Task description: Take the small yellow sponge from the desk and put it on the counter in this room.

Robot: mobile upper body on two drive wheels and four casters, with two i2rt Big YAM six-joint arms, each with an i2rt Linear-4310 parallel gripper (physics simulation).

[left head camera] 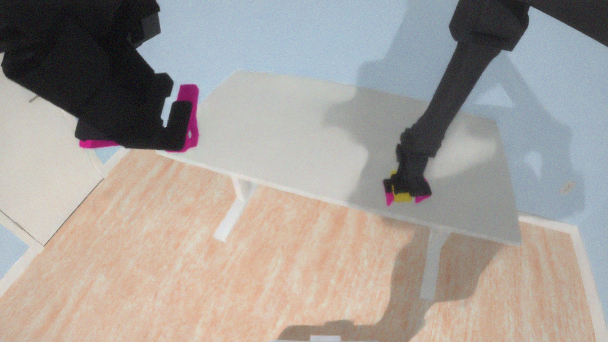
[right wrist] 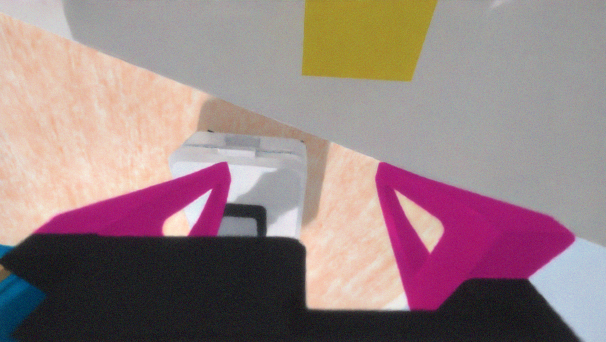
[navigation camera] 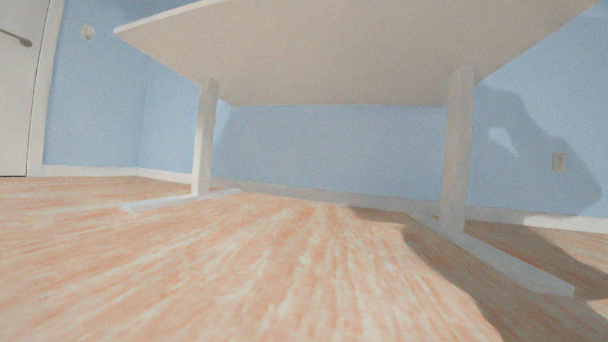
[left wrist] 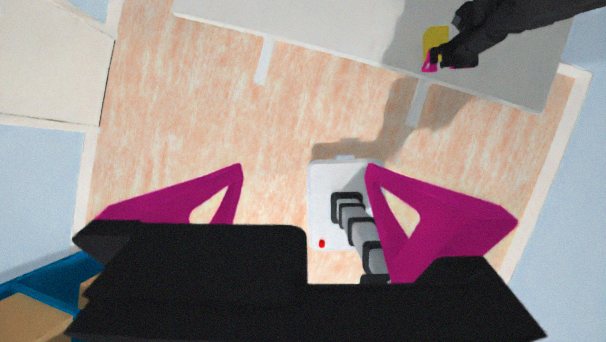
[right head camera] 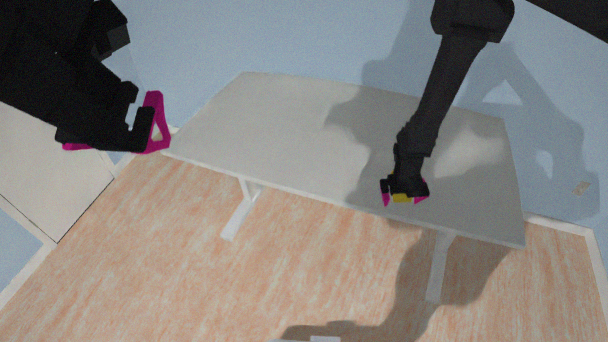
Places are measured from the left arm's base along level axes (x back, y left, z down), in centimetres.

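Pixels of known places: left gripper, fingertip midpoint: point(left head camera: 162, 139) point(left wrist: 303, 170) point(right head camera: 140, 141); right gripper, fingertip midpoint: point(left head camera: 402, 202) point(right wrist: 303, 170) point(left wrist: 436, 68) point(right head camera: 400, 203).
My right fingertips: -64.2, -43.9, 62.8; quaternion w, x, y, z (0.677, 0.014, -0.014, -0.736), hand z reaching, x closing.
Behind a point stands the place of what it marks, as x, y, z.
The small yellow sponge point(left head camera: 402, 197) @[-69.6, -45.8, 66.7] point(right head camera: 401, 198) @[-69.6, -45.7, 67.0] point(left wrist: 436, 37) @[-75.7, -45.0, 64.5] point(right wrist: 367, 40) @[-71.4, -46.5, 64.5] lies on the pale desk point(left head camera: 280, 125) @[-109.8, -1.5, 69.0] point(right head camera: 280, 125) @[-110.0, -0.4, 69.0] point(left wrist: 300, 25) @[-85.3, 2.9, 69.0] point(right wrist: 200, 40) @[-70.4, -36.1, 69.0] point(navigation camera: 325, 50) @[-93.9, -30.6, 71.5], near its front edge. My right gripper point(left head camera: 404, 201) @[-64.2, -43.8, 62.8] point(right head camera: 402, 201) @[-64.2, -43.8, 62.8] point(left wrist: 436, 68) @[-64.2, -43.8, 62.8] point(right wrist: 303, 170) @[-64.2, -43.8, 62.8] is open above the desk and partly hides the sponge in both head views. In the right wrist view the sponge lies beyond the fingertips, cut off by the top edge, and is not between the fingers. My left gripper point(left wrist: 303, 170) @[-34.1, 0.4, 13.2] is open and empty, high up and away from the sponge. The counter is not recognisable in these views.
Desk legs point(left head camera: 432, 265) point(right head camera: 437, 270) point(navigation camera: 457, 150) @[-87.2, -84.8, 106.5] stand on the wood-look floor point(left head camera: 200, 290) @[-59.6, 46.1, 141.0]. A pale door point(left head camera: 40, 150) @[-112.9, 175.8, 82.0] point(navigation camera: 17, 100) @[-135.0, 168.6, 89.0] is at the left. My white base point(left wrist: 322, 200) @[-5.1, -6.5, 115.0] point(right wrist: 285, 185) @[-22.0, -40.6, 115.0] is in front of the desk. A blue container point(left wrist: 65, 275) @[60.4, 214.2, 118.3] shows at lower left.
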